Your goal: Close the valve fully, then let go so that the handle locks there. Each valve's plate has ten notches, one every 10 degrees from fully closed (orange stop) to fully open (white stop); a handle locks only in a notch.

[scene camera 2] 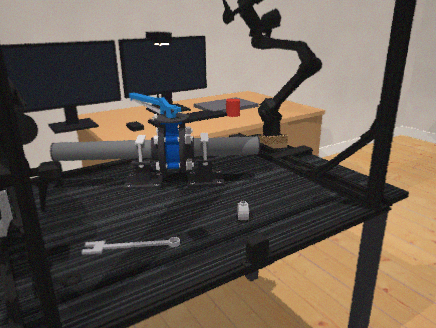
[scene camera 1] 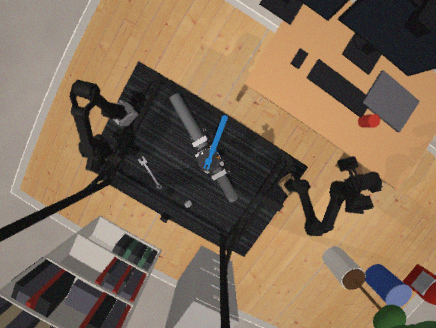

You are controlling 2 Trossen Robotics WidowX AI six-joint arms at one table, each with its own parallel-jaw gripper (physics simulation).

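Frame: origin at the left arm's base, x left, y ahead, z down, level; millimetres.
Seen in the pictures: left gripper, fingertip midpoint: [scene camera 1: 114, 151]; right gripper, fingertip midpoint: [scene camera 1: 354, 179]; left arm's base, link origin: [scene camera 1: 119, 112]; right arm's base, link origin: [scene camera 2: 272, 135] [scene camera 1: 289, 185].
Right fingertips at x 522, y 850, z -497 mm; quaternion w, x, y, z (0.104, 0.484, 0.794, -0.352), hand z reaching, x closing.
Observation:
Offsets run from my right fingertips to a thing's top centre. "*": to the spot under its first point. Level surfaces: height alone.
The valve @(* dx -366, dy -354, dz +390 mm) [scene camera 1: 201, 160] [scene camera 2: 172, 145] has a blue body in a grey pipe @(dx -284, dy -544, dz +465 mm) [scene camera 1: 185, 117] [scene camera 2: 100, 150]. Its blue handle @(dx -219, dy -385, dz +344 mm) [scene camera 1: 217, 138] [scene camera 2: 152, 102] slants roughly midway between along and across the pipe. A small orange spot shows at the plate, right of the handle, in scene camera 1; the notches are too small to read. My left gripper [scene camera 1: 104, 161] [scene camera 2: 46, 182] is open and empty at the table's left end, away from the handle. My right gripper [scene camera 1: 354, 182] is open and empty, raised beyond the table's right end. It is partly cut off in scene camera 2.
A grey wrench @(dx -690, dy -508, dz +600 mm) [scene camera 1: 150, 172] [scene camera 2: 135, 244] and a small pale block @(dx -656, dy -206, dz +560 mm) [scene camera 1: 188, 204] [scene camera 2: 243, 211] lie on the black table @(dz +612 mm) [scene camera 1: 165, 200] [scene camera 2: 300, 200]. Dark frame posts @(* dx -700, dy +161, dz +208 mm) [scene camera 1: 225, 290] [scene camera 2: 395, 100] stand at the table. A desk [scene camera 1: 280, 75] [scene camera 2: 300, 112] with monitors stands behind it.

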